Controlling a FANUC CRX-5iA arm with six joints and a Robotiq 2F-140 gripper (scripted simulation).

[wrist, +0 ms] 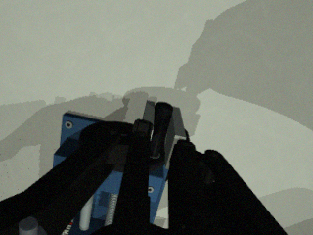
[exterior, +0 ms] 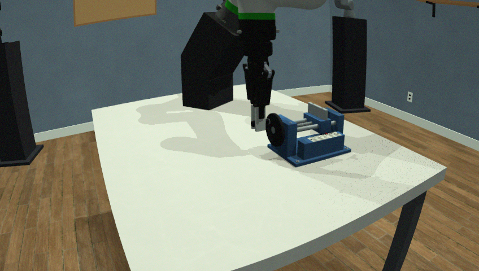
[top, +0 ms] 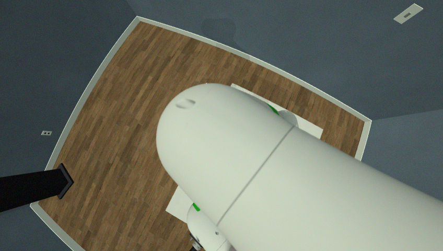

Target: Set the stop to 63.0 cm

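Right now the handwheel is 20 mm to the left of my hand and 20 mm below it. From my hand the other things lie so: stop block: 180 mm to the left, 20 mm below.
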